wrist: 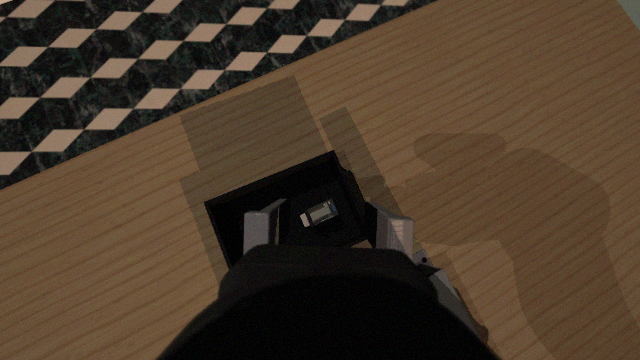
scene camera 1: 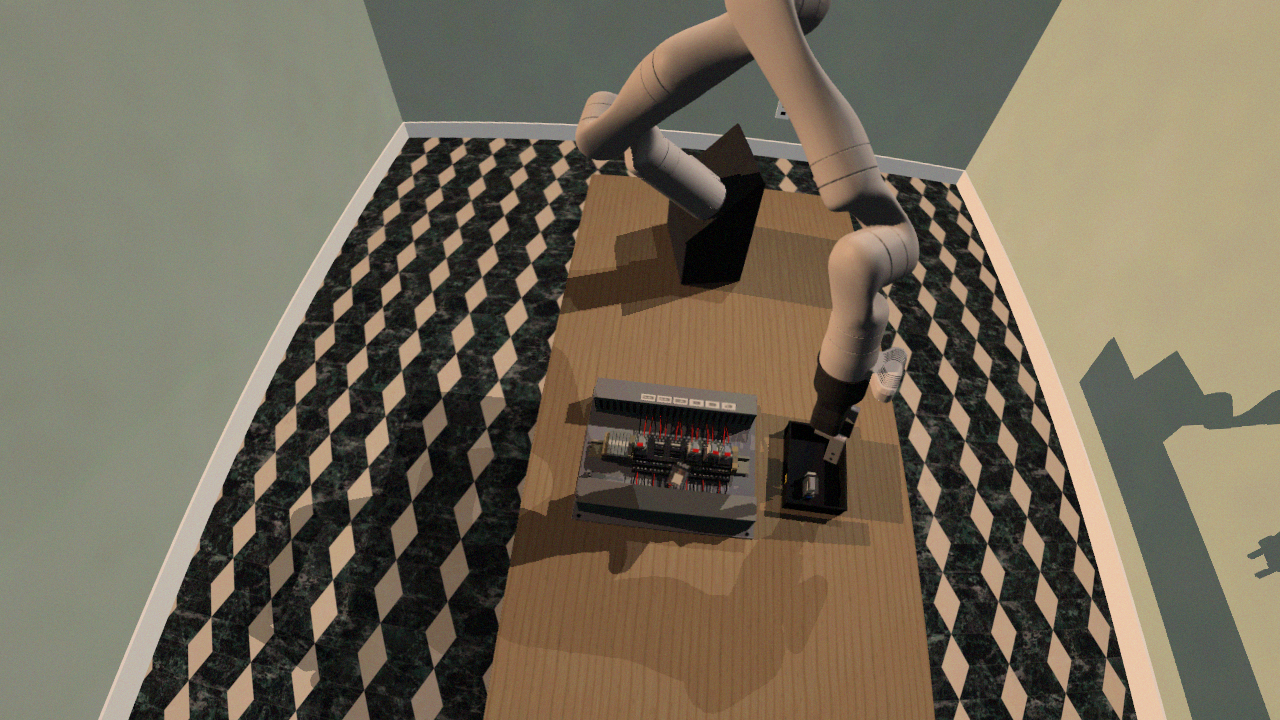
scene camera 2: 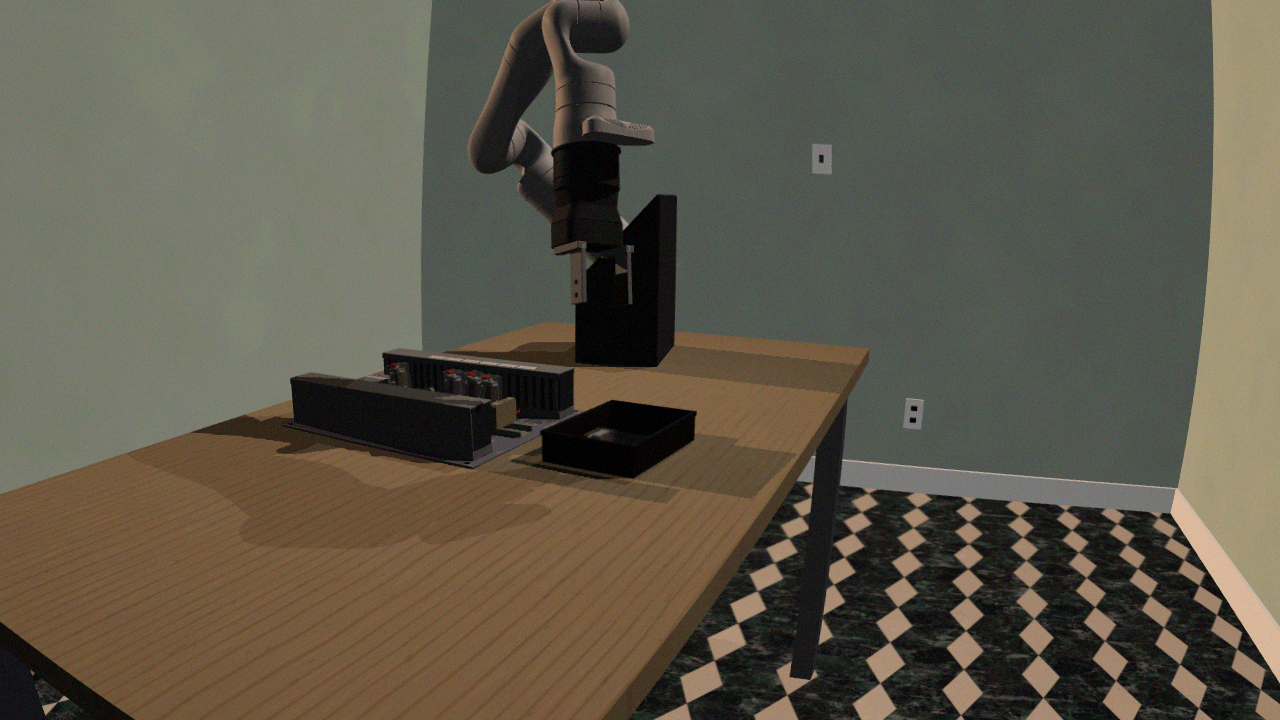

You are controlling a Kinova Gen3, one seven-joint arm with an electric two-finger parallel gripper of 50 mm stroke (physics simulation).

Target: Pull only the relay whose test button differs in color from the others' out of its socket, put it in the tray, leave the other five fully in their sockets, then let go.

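Pixels of known places: gripper, fingertip midpoint: (wrist: pixel 327 216) (scene camera 1: pixel 837 447) (scene camera 2: pixel 602 304); arm's base at its link origin: (scene camera 1: pixel 709 200).
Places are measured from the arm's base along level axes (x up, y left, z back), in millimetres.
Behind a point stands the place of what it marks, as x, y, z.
Note:
A relay (scene camera 1: pixel 810 484) @(-165, 208, -539) (scene camera 2: pixel 601 435) @(-165, 220, -549) (wrist: pixel 320 213) @(-165, 212, -535) lies on its side in the black tray (scene camera 1: pixel 814 511) @(-188, 220, -581) (scene camera 2: pixel 590 454) @(-177, 221, -581) (wrist: pixel 270 177) @(-160, 277, -504); a small blue bit shows at its end in the wrist view. My gripper (scene camera 1: pixel 840 438) @(-28, 208, -524) (scene camera 2: pixel 604 300) @(-28, 208, -524) (wrist: pixel 327 216) @(-28, 208, -524) is open and empty, above the tray and apart from the relay. Relays with red buttons (scene camera 1: pixel 694 452) (scene camera 2: pixel 471 379) stand in the socket row: one at the left, then a gap, then three at the right. A pale, tilted block (scene camera 1: pixel 678 475) @(-150, -33, -542) sits in front of the row; it looks like a loose relay, but I cannot tell surely.
The panel has a rear wire duct (scene camera 1: pixel 671 400) @(-133, -53, -405) (scene camera 2: pixel 483 367) @(-136, -9, -417) and a front wire duct (scene camera 1: pixel 662 514) @(-152, -57, -613) (scene camera 2: pixel 389 416) @(-159, -22, -614), rising either side of the sockets. The panel stands left of the tray on the wooden table (scene camera 1: pixel 644 617) @(-196, -73, -778) (scene camera 2: pixel 358 573) @(-195, 165, -908) (wrist: pixel 490 75) @(-195, 270, -866). The arm's black pedestal (scene camera 1: pixel 716 241) @(-62, 23, -56) (scene camera 2: pixel 626 331) @(-138, 47, -51) stands behind.

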